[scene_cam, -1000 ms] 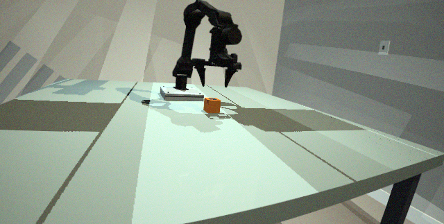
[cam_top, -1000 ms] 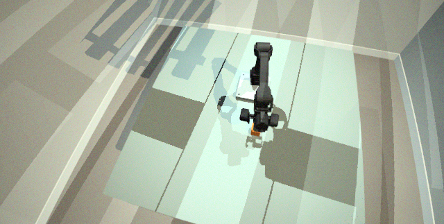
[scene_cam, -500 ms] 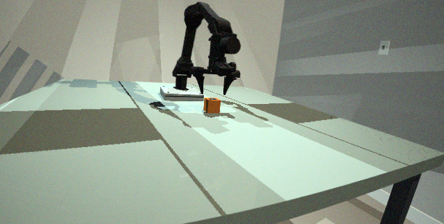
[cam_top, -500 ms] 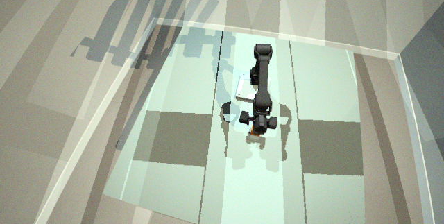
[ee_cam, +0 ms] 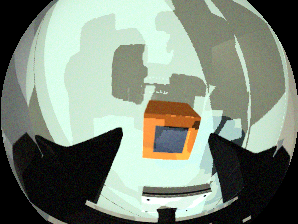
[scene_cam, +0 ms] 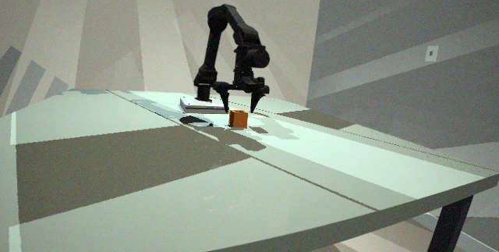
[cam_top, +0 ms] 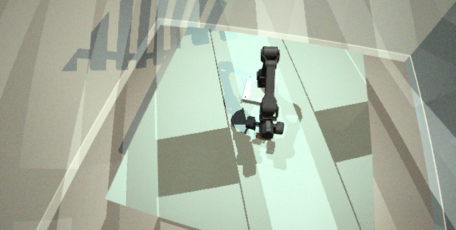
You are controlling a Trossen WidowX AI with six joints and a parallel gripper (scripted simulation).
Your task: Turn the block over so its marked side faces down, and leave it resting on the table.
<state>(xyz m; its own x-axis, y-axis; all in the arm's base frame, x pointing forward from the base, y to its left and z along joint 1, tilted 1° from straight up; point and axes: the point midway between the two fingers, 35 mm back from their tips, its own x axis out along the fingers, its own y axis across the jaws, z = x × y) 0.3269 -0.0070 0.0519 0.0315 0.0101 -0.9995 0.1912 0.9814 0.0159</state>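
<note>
My gripper tip is 1 cm above the orange block.
</note>
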